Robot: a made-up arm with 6 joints. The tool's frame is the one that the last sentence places.
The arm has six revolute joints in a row. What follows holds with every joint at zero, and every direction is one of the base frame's.
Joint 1 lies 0.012 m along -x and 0.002 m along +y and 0.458 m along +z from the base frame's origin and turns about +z.
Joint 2 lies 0.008 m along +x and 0.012 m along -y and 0.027 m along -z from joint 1 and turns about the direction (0, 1, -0.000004).
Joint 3 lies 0.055 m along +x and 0.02 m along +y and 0.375 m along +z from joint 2 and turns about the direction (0, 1, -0.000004).
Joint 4 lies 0.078 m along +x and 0.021 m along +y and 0.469 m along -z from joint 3 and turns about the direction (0, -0.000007, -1).
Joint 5 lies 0.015 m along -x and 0.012 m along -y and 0.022 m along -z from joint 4 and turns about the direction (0, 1, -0.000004).
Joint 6 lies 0.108 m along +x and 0.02 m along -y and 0.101 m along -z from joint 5 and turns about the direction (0, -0.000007, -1).
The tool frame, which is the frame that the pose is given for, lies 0.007 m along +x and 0.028 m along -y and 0.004 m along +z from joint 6; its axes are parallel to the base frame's.
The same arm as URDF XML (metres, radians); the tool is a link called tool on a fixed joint. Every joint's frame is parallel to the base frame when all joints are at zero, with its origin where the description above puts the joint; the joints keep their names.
<robot name="arm">
<link name="base"/>
<link name="link1"/>
<link name="link2"/>
<link name="link3"/>
<link name="link4"/>
<link name="link5"/>
<link name="link6"/>
<link name="tool"/>
<joint name="joint 1" type="continuous"><parent link="base"/><child link="link1"/><origin xyz="-0.012 0.002 0.458" rpy="0 0 0"/><axis xyz="0 0 1"/></joint>
<joint name="joint 2" type="continuous"><parent link="link1"/><child link="link2"/><origin xyz="0.008 -0.012 -0.027" rpy="0 0 0"/><axis xyz="0 1 0"/></joint>
<joint name="joint 3" type="continuous"><parent link="link2"/><child link="link3"/><origin xyz="0.055 0.02 0.375" rpy="0 0 0"/><axis xyz="0 1 0"/></joint>
<joint name="joint 4" type="continuous"><parent link="link3"/><child link="link4"/><origin xyz="0.078 0.021 -0.469" rpy="0 0 0"/><axis xyz="0 0 -1"/></joint>
<joint name="joint 5" type="continuous"><parent link="link4"/><child link="link5"/><origin xyz="-0.015 -0.012 -0.022" rpy="0 0 0"/><axis xyz="0 1 0"/></joint>
<joint name="joint 6" type="continuous"><parent link="link5"/><child link="link6"/><origin xyz="0.108 -0.02 -0.101" rpy="0 0 0"/><axis xyz="0 0 -1"/></joint>
<joint name="tool_fixed" type="fixed"><parent link="link6"/><child link="tool"/><origin xyz="0.007 -0.028 0.004" rpy="0 0 0"/></joint>
</robot>

